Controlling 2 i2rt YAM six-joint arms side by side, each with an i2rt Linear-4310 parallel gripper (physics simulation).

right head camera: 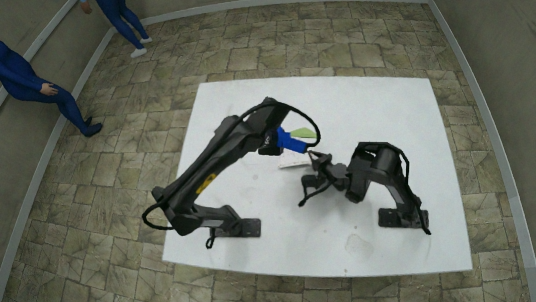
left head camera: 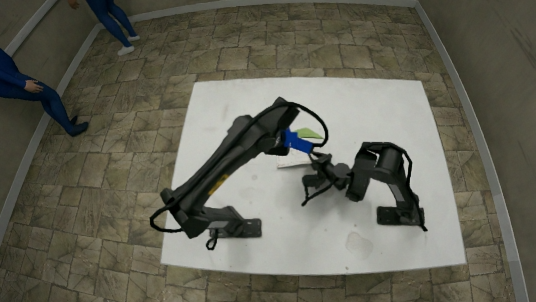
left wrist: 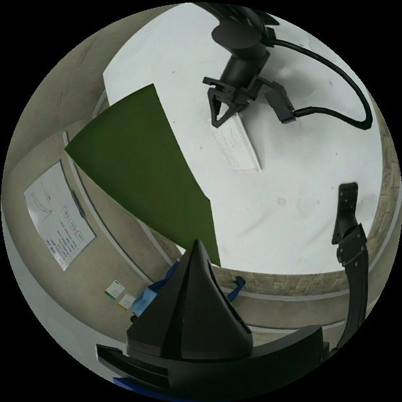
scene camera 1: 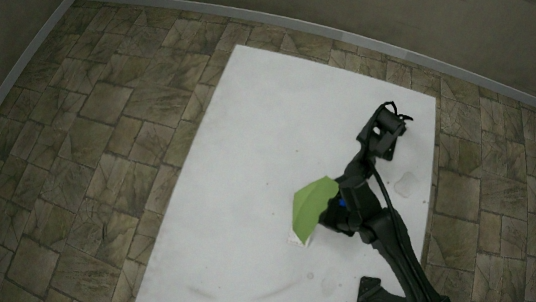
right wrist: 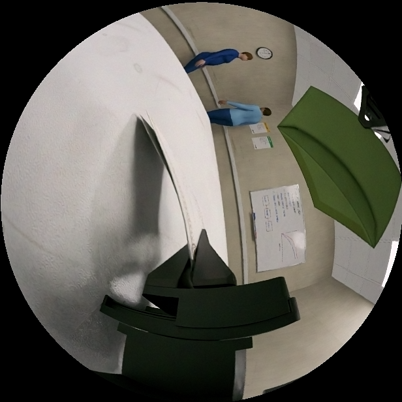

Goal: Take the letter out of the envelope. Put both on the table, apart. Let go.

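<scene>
The green envelope [left head camera: 308, 133] [right head camera: 304, 133] [scene camera 1: 311, 207] [left wrist: 142, 170] [right wrist: 345, 155] is up in the air above the table, apart from the letter. My left gripper [left wrist: 197, 244] is shut on the envelope's edge; its fingertips are hidden in both head views. The white printed letter [left head camera: 289, 162] [right head camera: 294, 164] [scene camera 1: 298, 240] [left wrist: 236, 147] [right wrist: 176, 187] is folded and out of the envelope, lower down. My right gripper [left wrist: 214, 126] [right wrist: 202, 233] is shut on one end of the letter; in scene camera 1 it is hidden. I cannot tell whether the letter touches the table.
Both arms stand on the white table [left head camera: 320, 250] [right head camera: 320, 255] [scene camera 1: 240, 150]. In the head views, the left arm reaches over the table's middle and its blue part [left head camera: 298, 142] [right head camera: 291, 141] lies close to the right gripper. The envelope overlaps the letter in scene camera 1.
</scene>
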